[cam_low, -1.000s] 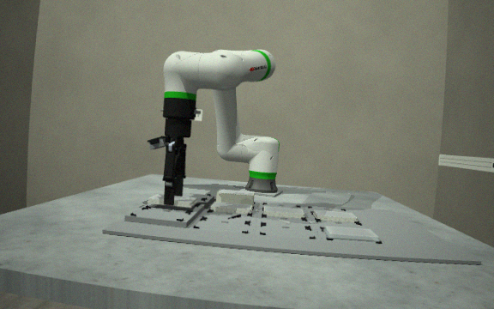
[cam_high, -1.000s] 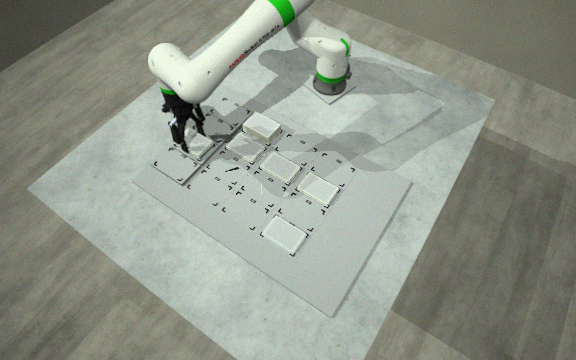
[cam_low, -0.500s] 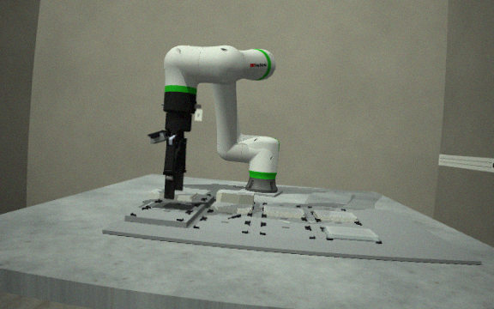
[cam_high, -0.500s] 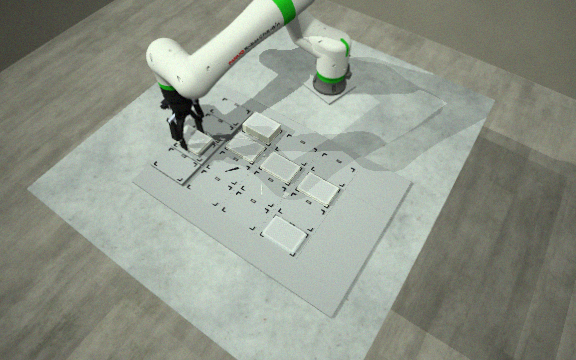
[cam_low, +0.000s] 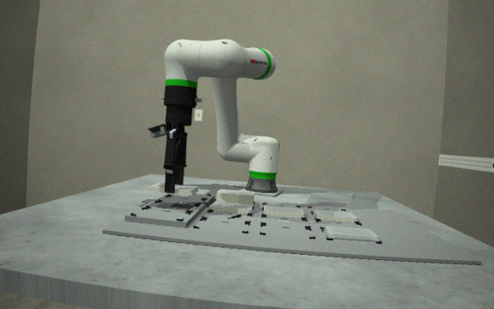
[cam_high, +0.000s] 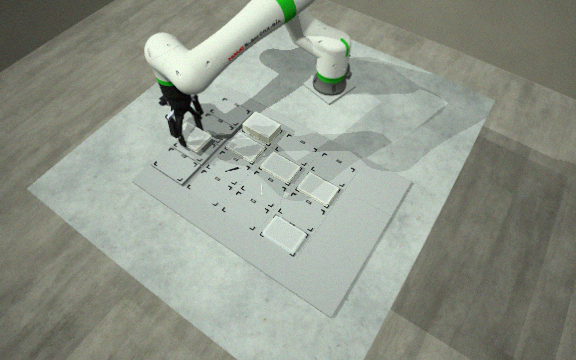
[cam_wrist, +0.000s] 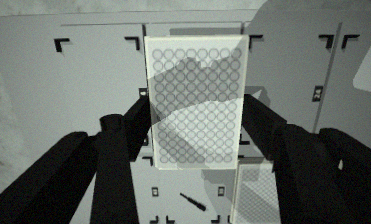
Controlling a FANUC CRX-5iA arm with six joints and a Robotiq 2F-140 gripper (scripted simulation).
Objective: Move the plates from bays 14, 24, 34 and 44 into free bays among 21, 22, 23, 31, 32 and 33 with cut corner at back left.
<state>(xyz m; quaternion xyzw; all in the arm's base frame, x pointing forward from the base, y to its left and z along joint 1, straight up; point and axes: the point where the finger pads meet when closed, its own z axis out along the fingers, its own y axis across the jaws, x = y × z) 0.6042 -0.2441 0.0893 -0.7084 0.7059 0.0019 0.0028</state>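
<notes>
The thin black stick lies 180 mm to the left of my hand and 90 mm below it. Round my hand: sealed deep-well block (210 mm behind, 160 mm to the left, 70 mm below); then plate (110 mm ahead, 490 mm to the left, 80 mm below); then white tip (10 mm ahead, 330 mm to the left, 90 mm below).
</notes>
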